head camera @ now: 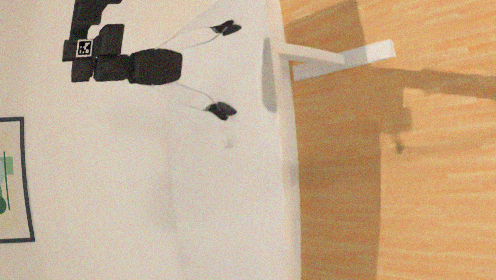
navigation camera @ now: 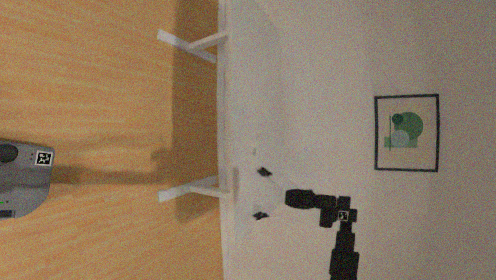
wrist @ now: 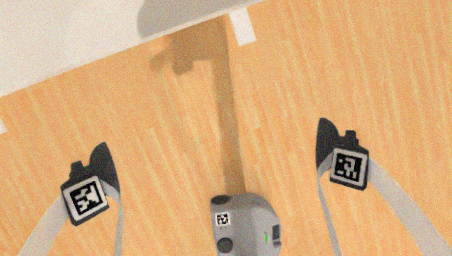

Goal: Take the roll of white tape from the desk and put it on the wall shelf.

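Note:
The roll of white tape seems to be the small pale shape [head camera: 229, 140] [navigation camera: 254, 151] on the white desk [head camera: 225, 210] [navigation camera: 250, 100] [wrist: 45, 45]. It is faint against the desk top, and it cannot be made out in the wrist view. My gripper [head camera: 225, 69] [navigation camera: 262, 194] [wrist: 216, 149] is open, with its fingers wide apart and no object between them. It hangs over the desk, beside the pale shape: in the head view the shape lies just below the lower fingertip. The wall shelf cannot be made out against the pale wall.
A framed picture [head camera: 15, 225] [navigation camera: 406, 132] hangs on the wall. White desk feet [head camera: 372, 51] [navigation camera: 175, 192] [wrist: 243, 27] stand on the wooden floor. My grey base [navigation camera: 27, 177] [wrist: 247, 225] is on the floor away from the desk's front edge. Arm shadows cross the floor.

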